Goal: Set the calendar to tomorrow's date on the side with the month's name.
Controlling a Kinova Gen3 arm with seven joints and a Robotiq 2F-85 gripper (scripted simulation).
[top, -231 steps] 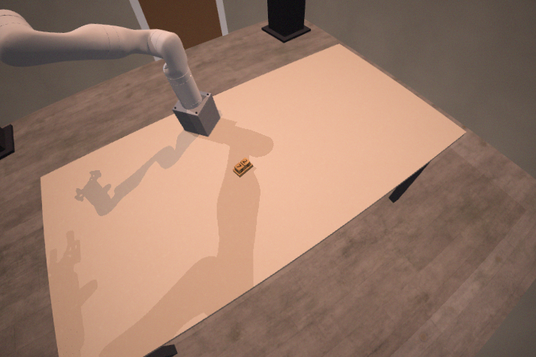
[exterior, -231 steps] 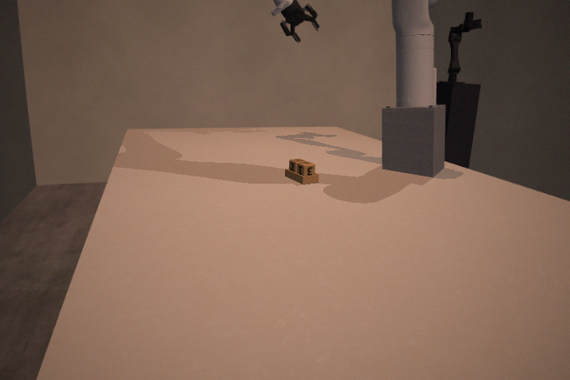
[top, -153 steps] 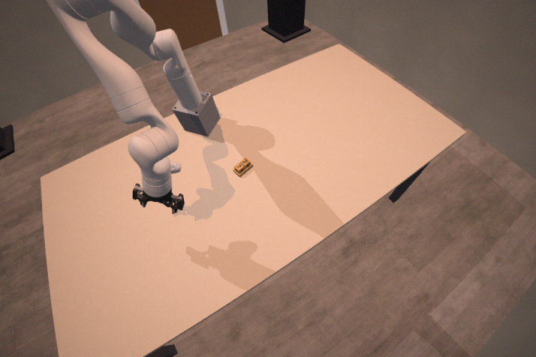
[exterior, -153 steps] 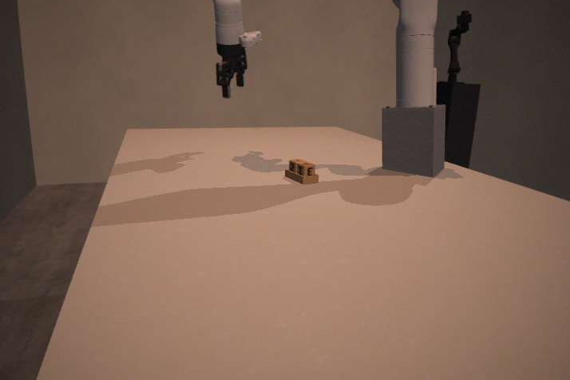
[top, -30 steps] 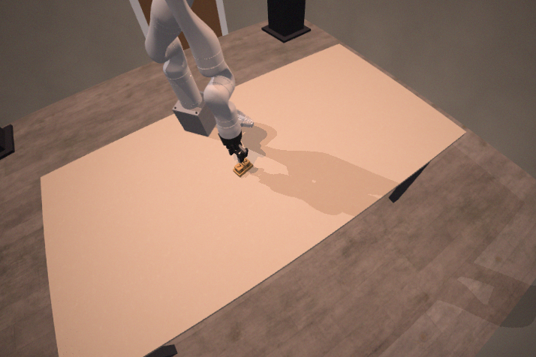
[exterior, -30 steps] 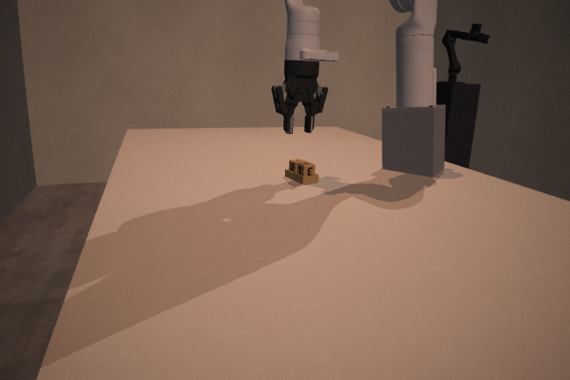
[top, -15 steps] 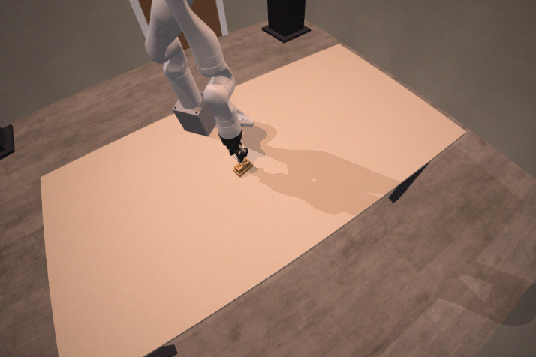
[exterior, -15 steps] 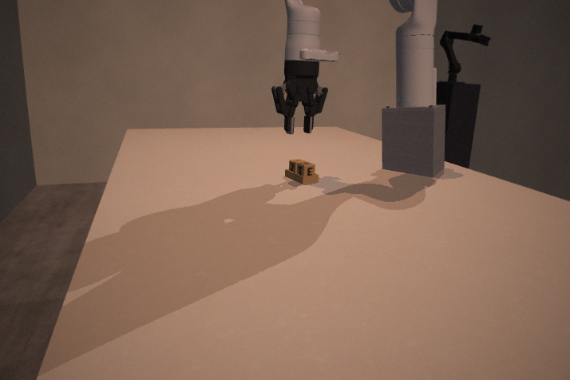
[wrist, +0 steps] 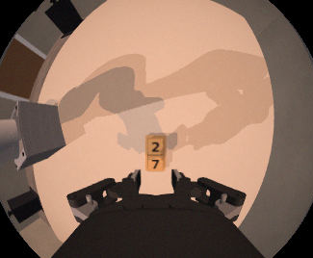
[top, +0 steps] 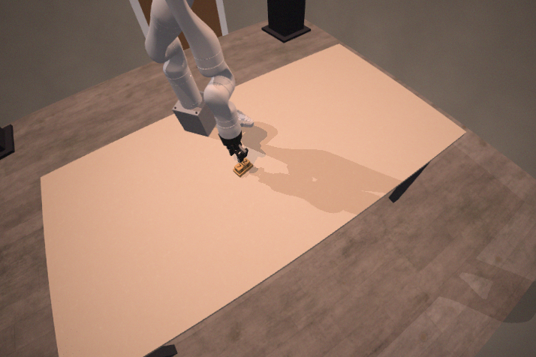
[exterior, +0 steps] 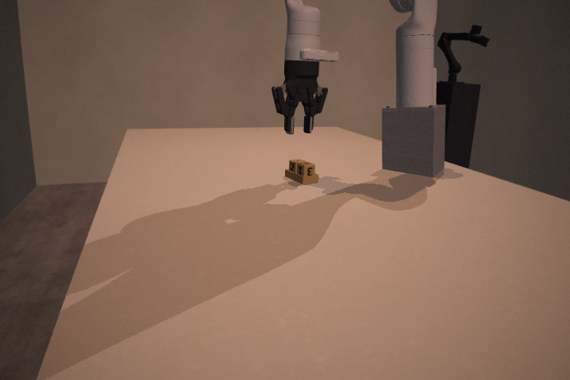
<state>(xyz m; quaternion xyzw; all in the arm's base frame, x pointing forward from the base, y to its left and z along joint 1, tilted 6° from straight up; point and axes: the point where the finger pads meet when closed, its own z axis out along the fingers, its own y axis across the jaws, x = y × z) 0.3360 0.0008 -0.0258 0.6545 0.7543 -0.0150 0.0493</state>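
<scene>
Now: the wooden tray 110 mm below my hand and 20 mm to the left of it.
</scene>
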